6 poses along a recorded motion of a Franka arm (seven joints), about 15 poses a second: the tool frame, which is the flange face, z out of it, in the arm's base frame.
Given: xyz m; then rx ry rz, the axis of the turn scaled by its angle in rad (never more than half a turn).
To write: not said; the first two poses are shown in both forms.
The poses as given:
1: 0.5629 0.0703 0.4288 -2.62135 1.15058 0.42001
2: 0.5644 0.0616 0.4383 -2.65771 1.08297 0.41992
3: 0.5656 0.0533 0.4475 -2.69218 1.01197 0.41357
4: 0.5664 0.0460 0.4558 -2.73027 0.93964 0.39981
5: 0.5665 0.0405 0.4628 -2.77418 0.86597 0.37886
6: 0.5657 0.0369 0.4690 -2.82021 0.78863 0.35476
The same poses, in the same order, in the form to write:
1: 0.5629 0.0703 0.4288 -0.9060 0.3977 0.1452 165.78
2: 0.5644 0.0616 0.4383 -0.9163 0.3734 0.1448 166.18
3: 0.5656 0.0533 0.4475 -0.9265 0.3483 0.1423 166.48
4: 0.5664 0.0460 0.4558 -0.9366 0.3223 0.1372 167.02
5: 0.5665 0.0405 0.4628 -0.9466 0.2955 0.1293 167.92
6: 0.5657 0.0369 0.4690 -0.9561 0.2673 0.1203 169.01
